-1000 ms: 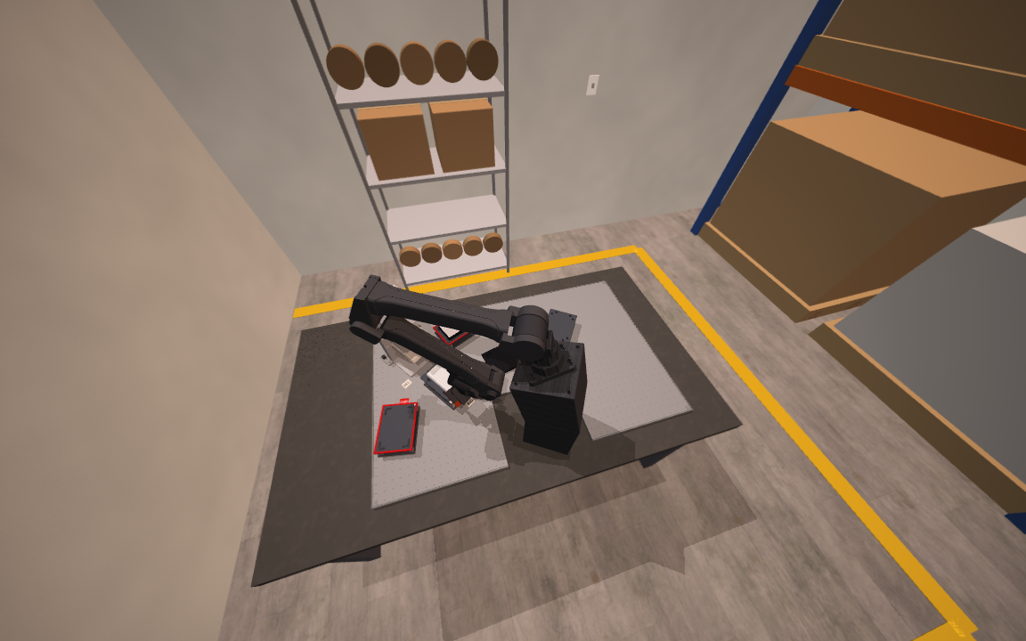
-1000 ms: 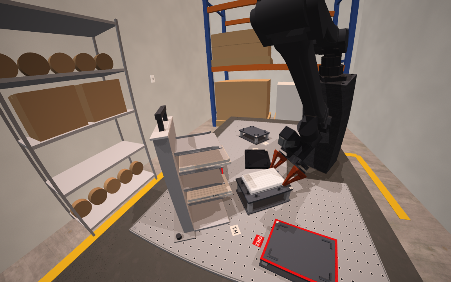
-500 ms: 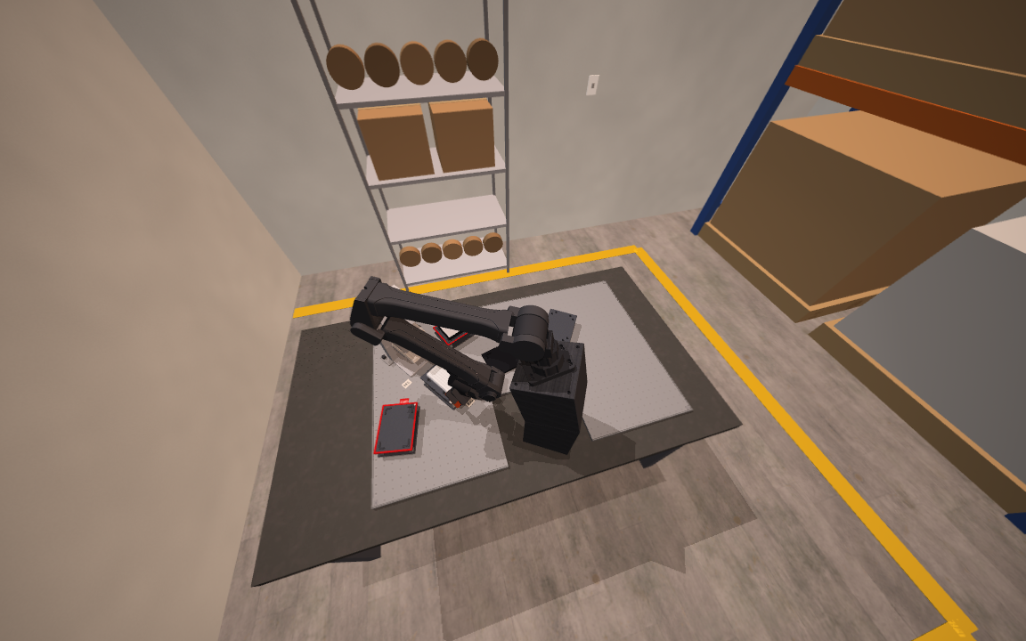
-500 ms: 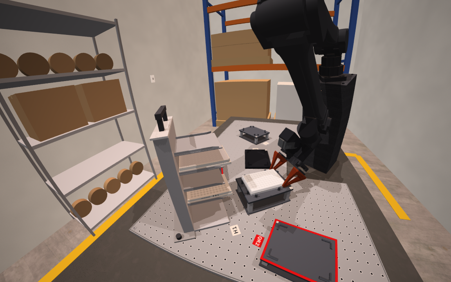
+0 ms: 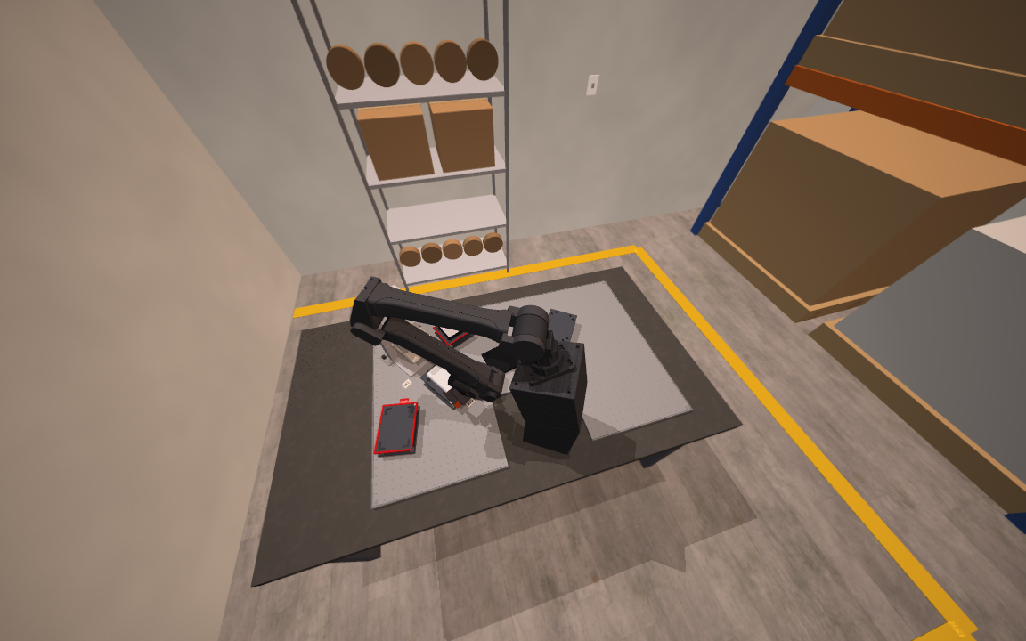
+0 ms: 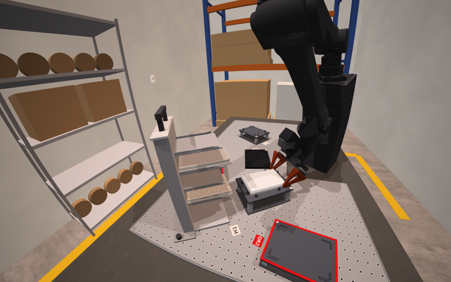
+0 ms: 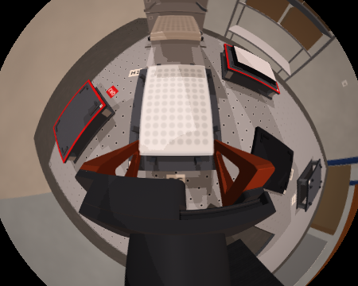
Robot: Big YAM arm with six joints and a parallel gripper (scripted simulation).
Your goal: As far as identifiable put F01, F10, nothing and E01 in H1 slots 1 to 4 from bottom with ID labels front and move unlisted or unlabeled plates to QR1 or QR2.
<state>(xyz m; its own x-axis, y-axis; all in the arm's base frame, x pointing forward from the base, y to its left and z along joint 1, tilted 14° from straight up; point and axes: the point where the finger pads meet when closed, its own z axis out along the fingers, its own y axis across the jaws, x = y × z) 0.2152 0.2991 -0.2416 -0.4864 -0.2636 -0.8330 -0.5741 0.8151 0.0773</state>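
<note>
My hand is 4 cm short of the dark regrip nest, 3 cm to the right of it and 1 cm above it. The rest, counted from my hand: H1 deck label: 10 cm ahead, 19 cm to the left, 7 cm below; then flat black nest: 11 cm ahead, 21 cm to the right, 6 cm below; then quarantine nest QR2: 8 cm behind, 23 cm to the left, 3 cm below.
</note>
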